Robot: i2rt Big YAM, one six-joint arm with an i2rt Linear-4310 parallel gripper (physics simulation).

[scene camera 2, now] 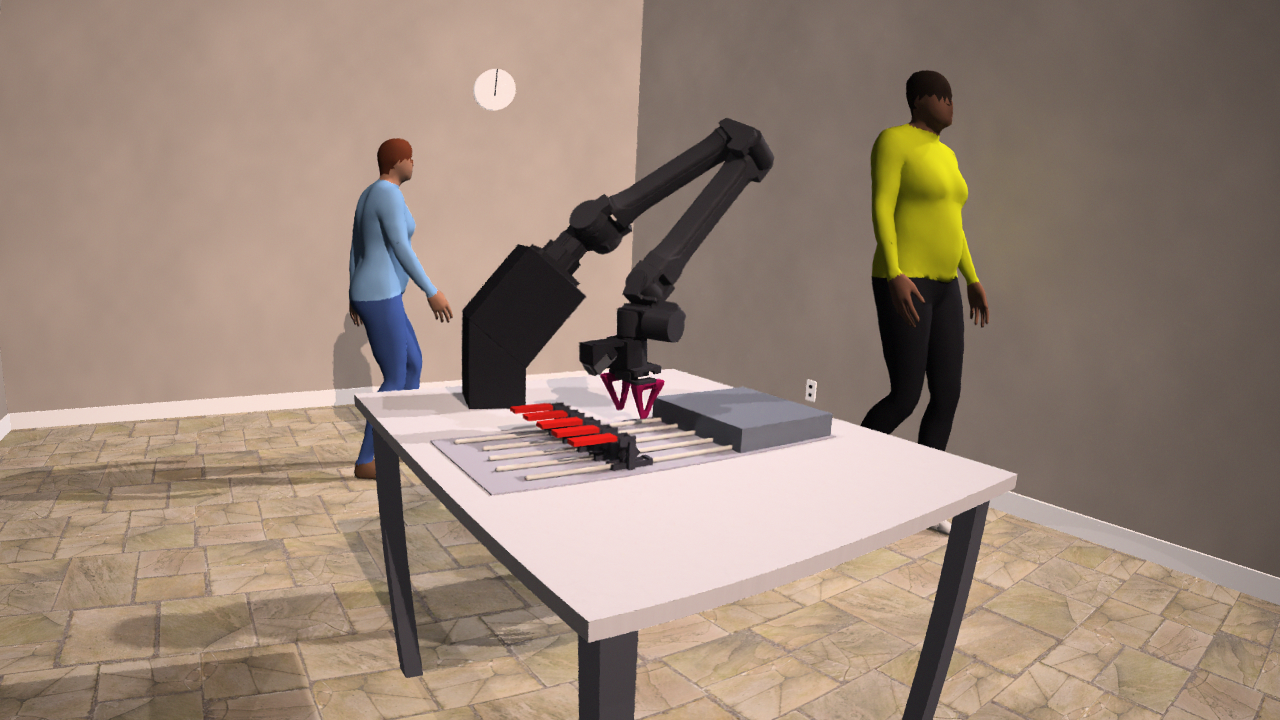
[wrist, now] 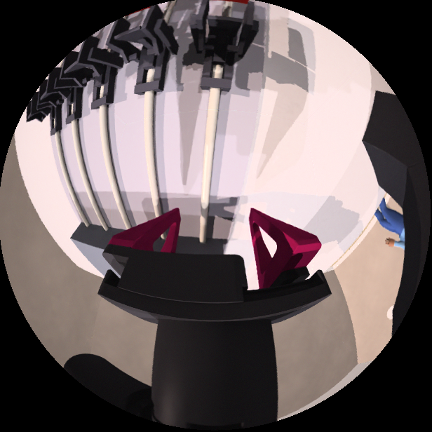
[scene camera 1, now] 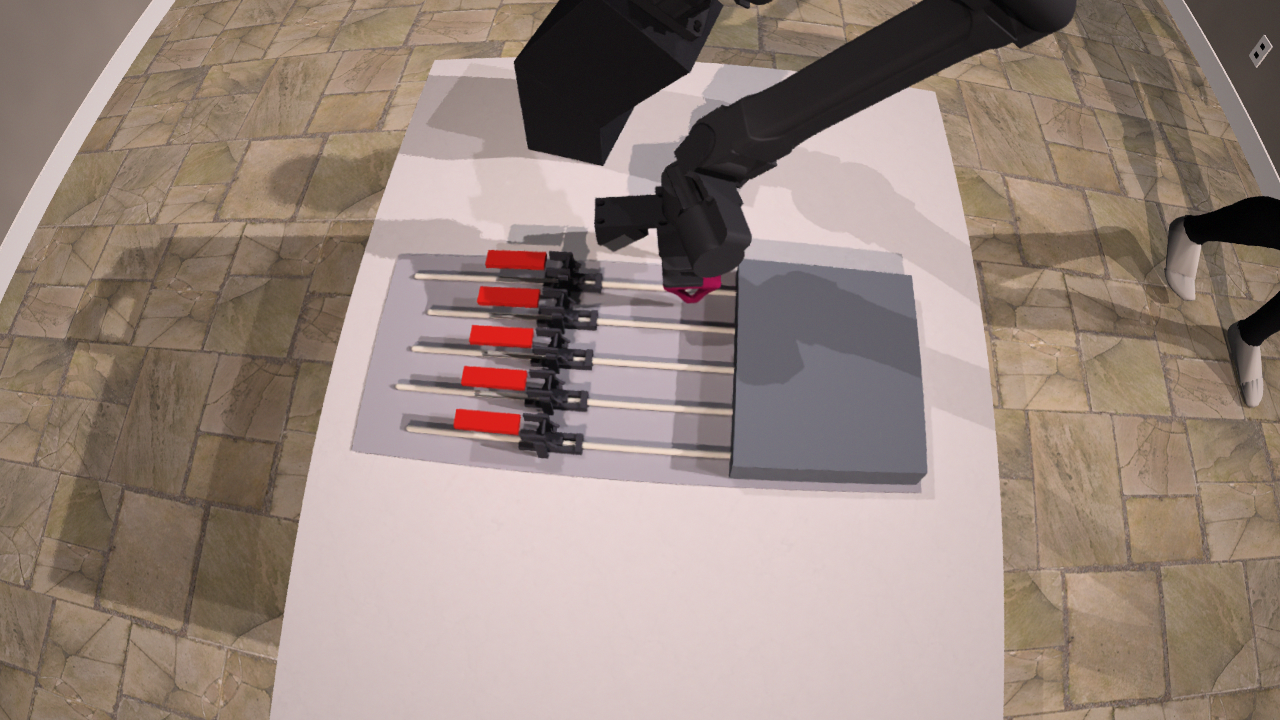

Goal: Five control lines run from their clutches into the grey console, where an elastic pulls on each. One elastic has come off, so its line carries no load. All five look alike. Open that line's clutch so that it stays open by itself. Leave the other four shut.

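Frame: origin at the arm's base, x ahead, y left, z up, level; centimetres.
Seen in the pictures: gripper, between the fingertips: (scene camera 2: 631,414) (scene camera 1: 690,277); arm's base, origin of its link: (scene camera 2: 550,268).
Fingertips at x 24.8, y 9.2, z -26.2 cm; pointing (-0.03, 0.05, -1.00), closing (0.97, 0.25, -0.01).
Observation:
Pixels of each thing's middle, then the offset from my fingertips to it. "spot": a spot on its surface instead. Level surfaces: height alone.
- grey console, middle of its body: (scene camera 1: 829,370) (scene camera 2: 742,416) dx +9.1, dy +19.4, dz +0.4 cm
- rearmost, middle of its body: (scene camera 1: 534,270) (scene camera 2: 542,420) dx +4.1, dy -19.4, dz +1.0 cm
- rearmost line, a spot on its surface: (scene camera 1: 626,286) spot: dx +2.6, dy -7.7, dz -1.2 cm
- thin grey base plate, middle of its body: (scene camera 1: 449,352) (scene camera 2: 517,458) dx +16.6, dy -27.6, dz -2.0 cm
- white table, height of its surface: dz -2.1 cm
Five white control lines run from black clutches with red levers into the grey console (scene camera 1: 827,376) (scene camera 2: 760,418). The red levers, from the rearmost (scene camera 1: 515,260) to the front one (scene camera 1: 486,420) (scene camera 2: 592,440), all lie down flat, pointing away from the console. The rearmost line (scene camera 1: 626,286) (wrist: 210,145) runs straight from its clutch (wrist: 225,37). My gripper (scene camera 1: 691,291) (scene camera 2: 632,412) (wrist: 214,212) is open and empty near the console. Its magenta fingertips are apart, on either side of the rearmost line in the wrist view; their exact height is unclear. Which line lacks load cannot be told.
A thin grey base plate (scene camera 1: 380,416) lies under the clutches and lines on the white table (scene camera 1: 626,600) (scene camera 2: 742,546). The black arm base (scene camera 1: 595,85) (scene camera 2: 514,326) stands behind the row. Two people (scene camera 2: 384,241) (scene camera 2: 921,205) are beyond the table.

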